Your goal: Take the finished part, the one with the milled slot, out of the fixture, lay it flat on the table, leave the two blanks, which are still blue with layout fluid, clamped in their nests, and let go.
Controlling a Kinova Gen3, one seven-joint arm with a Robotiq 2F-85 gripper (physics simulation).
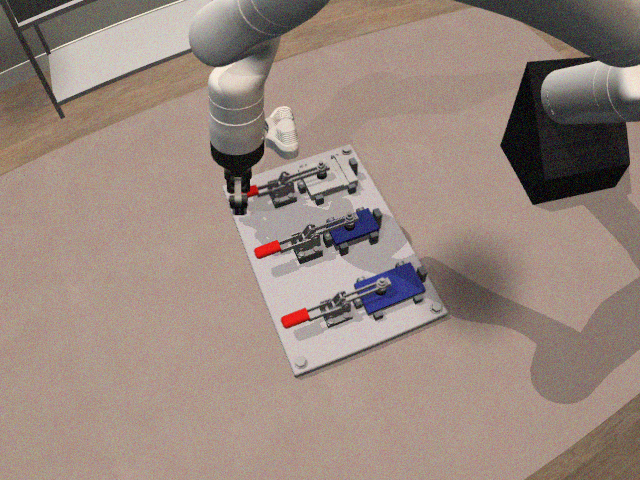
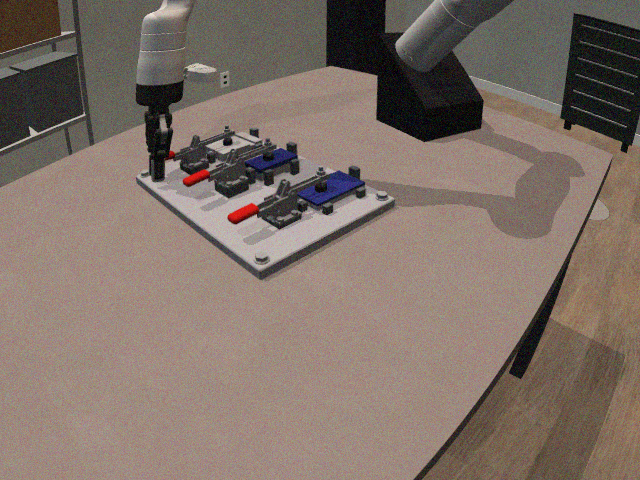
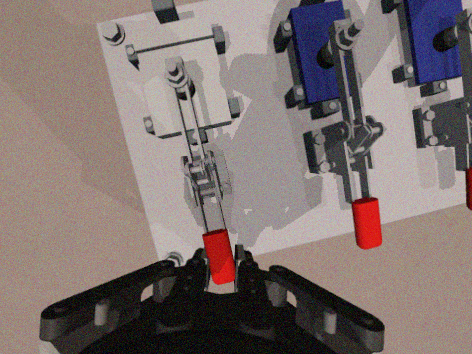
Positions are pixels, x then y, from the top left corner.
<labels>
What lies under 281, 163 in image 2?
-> A blue blank.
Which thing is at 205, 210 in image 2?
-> A fixture plate.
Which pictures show the finished part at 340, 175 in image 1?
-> Image 1, image 2 and image 3: all of them.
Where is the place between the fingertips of my gripper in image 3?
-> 223, 254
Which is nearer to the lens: the finished part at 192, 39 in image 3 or the red clamp handle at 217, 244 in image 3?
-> The red clamp handle.
</labels>
